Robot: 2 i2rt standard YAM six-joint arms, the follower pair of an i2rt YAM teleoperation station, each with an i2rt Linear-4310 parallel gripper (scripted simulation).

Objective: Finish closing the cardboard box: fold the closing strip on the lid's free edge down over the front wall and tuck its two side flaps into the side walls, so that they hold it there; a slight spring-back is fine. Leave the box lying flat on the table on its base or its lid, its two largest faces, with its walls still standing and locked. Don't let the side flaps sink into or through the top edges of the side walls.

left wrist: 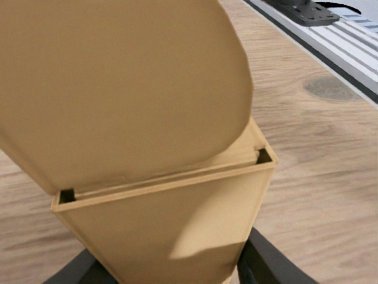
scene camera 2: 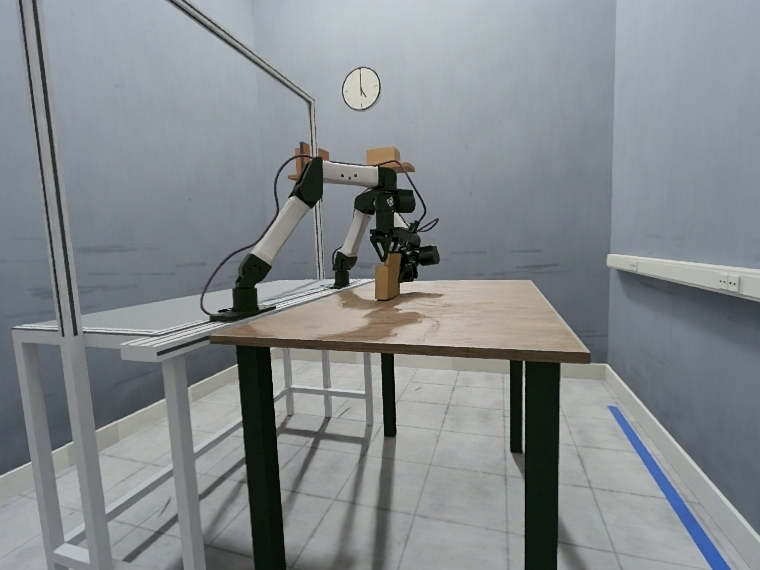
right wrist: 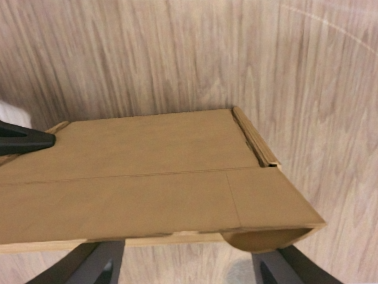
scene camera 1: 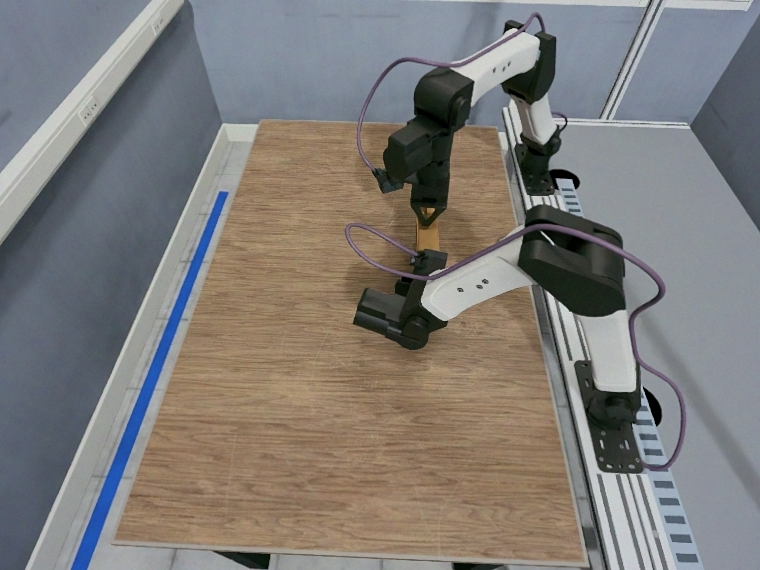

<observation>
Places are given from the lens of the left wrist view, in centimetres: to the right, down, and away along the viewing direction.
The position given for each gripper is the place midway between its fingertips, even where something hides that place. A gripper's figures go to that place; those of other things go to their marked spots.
left gripper [left wrist: 181,231]: 0, 4, 9
rounded side flap [left wrist: 96,96]: -1, 0, 3
</observation>
